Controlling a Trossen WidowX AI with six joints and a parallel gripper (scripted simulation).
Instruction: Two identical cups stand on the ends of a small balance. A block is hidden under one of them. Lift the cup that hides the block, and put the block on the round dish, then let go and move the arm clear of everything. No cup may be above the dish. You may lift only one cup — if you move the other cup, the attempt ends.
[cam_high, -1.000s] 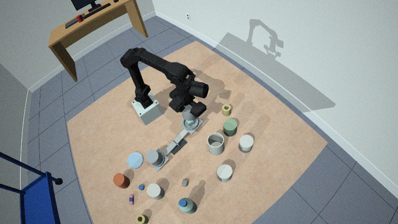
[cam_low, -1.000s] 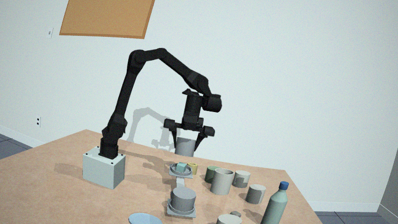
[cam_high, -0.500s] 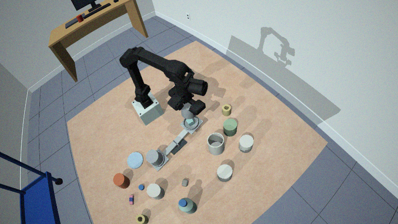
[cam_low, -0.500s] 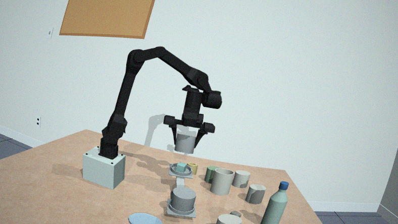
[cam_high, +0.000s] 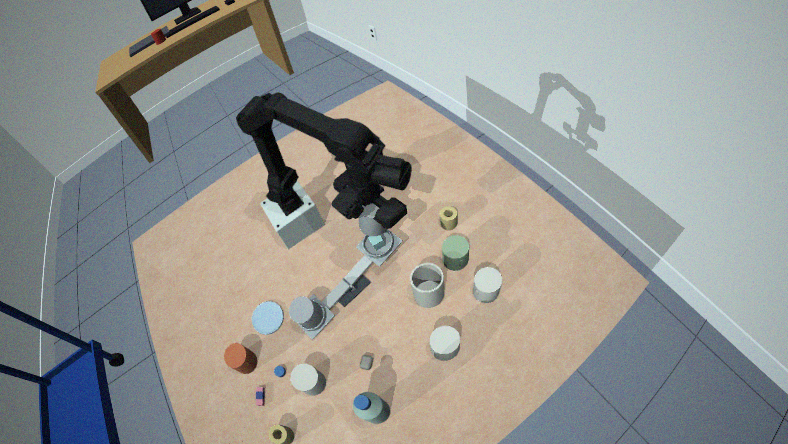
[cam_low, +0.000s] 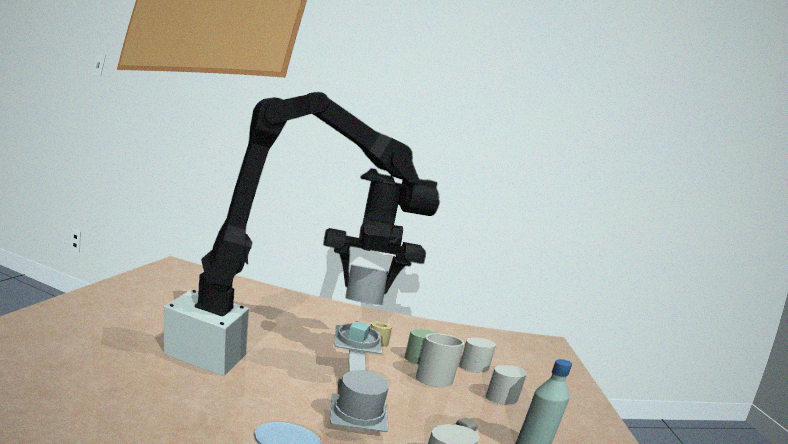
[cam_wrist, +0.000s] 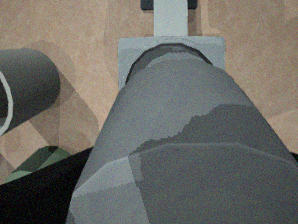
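My gripper tip is now 1 cm to the left of the teal block and 8 cm above it. Round my gripper tip: balance beam (2 cm ahead, 13 cm to the right, 13 cm below); light blue round dish (5 cm behind, 38 cm to the right, 17 cm below); green cylinder (16 cm ahead, 13 cm to the left, 13 cm below).
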